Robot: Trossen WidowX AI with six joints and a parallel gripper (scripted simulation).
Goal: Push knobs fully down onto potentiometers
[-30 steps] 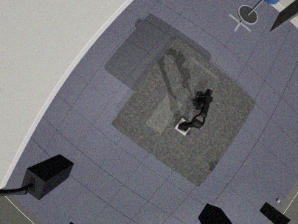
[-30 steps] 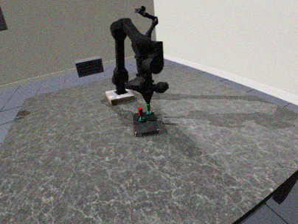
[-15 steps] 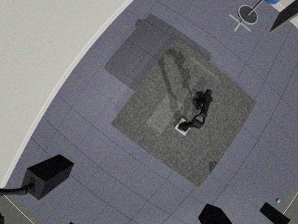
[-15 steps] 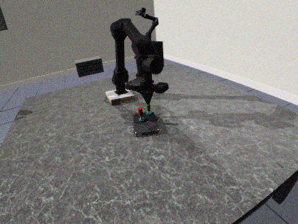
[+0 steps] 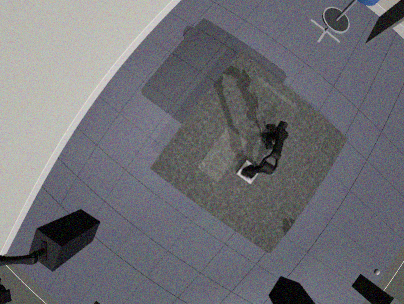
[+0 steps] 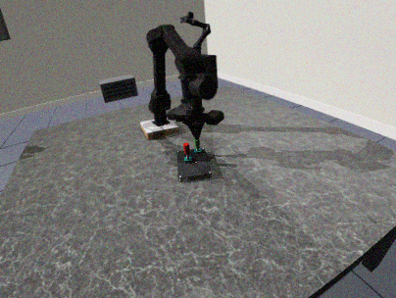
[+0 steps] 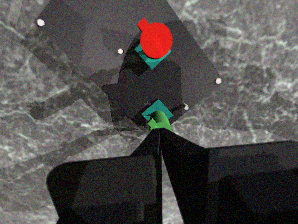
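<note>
My gripper tip is 1 cm above the green knob. From my gripper tip the other things lie so: red knob: 6 cm to the right, 3 cm ahead.
</note>
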